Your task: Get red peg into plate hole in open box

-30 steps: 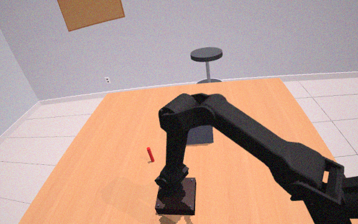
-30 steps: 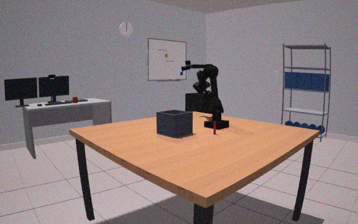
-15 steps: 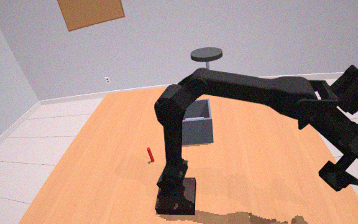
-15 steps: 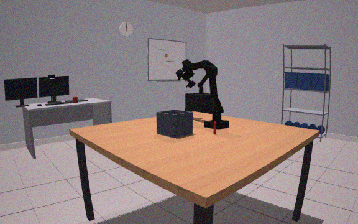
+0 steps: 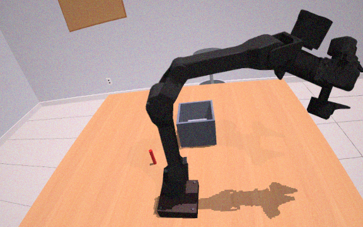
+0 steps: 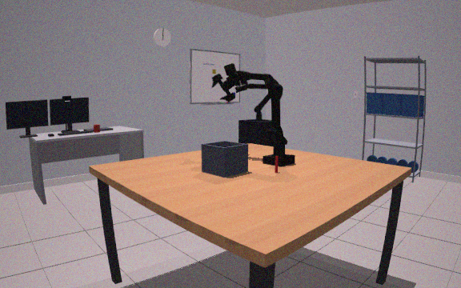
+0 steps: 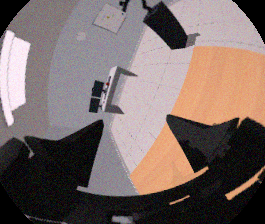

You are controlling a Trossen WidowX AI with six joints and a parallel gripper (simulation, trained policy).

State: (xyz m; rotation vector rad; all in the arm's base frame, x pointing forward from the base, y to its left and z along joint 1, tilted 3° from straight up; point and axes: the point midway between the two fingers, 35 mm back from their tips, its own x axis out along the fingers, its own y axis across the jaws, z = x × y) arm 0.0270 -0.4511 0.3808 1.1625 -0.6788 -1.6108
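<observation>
Now: gripper tip 140 mm short of the red peg, 620 mm to the right of it and 350 mm above it. From my gripper tip the other things lie so: plate: 320 mm ahead, 440 mm to the left, 340 mm below.
</observation>
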